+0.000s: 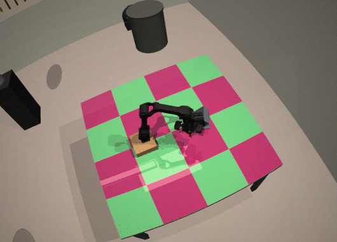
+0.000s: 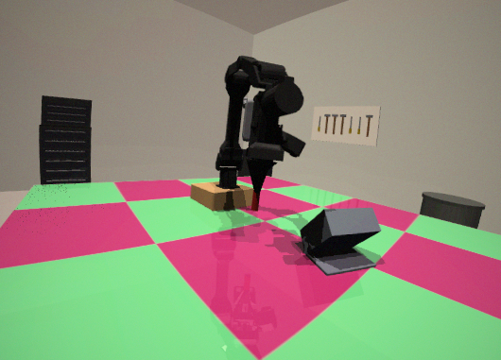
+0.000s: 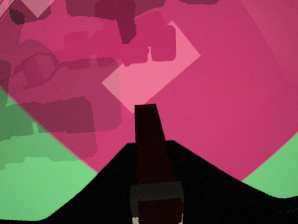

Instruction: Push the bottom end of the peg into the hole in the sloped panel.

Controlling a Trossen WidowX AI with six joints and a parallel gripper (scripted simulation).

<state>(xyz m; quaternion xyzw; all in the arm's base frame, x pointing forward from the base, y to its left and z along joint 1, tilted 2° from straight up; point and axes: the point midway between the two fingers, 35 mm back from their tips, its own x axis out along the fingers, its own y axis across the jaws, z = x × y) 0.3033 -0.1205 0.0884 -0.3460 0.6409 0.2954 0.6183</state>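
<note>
Right now my gripper tip is 140 mm short of the dark grey sloped panel, 120 mm to the right of it and 60 mm above it. The rest, counted from my gripper tip: peg 20 mm above.
</note>
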